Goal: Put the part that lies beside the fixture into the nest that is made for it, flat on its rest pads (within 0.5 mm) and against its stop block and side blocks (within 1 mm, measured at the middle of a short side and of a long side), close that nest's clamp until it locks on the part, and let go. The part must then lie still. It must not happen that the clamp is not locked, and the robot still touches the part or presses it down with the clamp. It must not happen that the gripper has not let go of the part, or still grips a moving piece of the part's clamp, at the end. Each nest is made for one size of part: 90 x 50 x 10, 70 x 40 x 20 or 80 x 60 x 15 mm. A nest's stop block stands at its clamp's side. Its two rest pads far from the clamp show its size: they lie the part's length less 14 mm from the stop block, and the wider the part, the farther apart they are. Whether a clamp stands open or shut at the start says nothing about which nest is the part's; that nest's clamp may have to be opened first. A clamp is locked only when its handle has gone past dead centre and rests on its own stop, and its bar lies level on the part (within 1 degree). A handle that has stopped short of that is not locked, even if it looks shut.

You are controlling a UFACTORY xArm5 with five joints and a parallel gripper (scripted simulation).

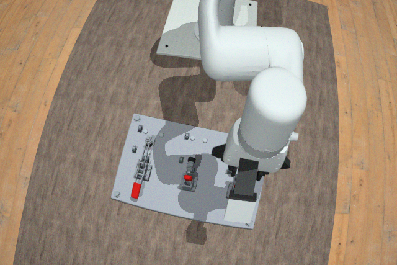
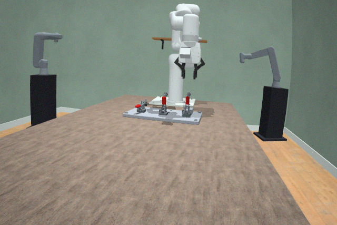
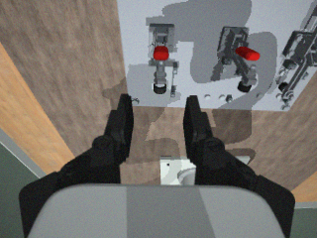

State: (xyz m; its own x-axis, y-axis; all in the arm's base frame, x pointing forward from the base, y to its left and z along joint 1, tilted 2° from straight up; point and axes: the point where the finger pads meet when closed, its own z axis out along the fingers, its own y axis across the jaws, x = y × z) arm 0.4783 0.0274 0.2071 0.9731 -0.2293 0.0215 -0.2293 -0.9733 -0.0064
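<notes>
My hand is 60 mm past the grey fixture plate, 100 mm to the left of it and 200 mm above it.
</notes>
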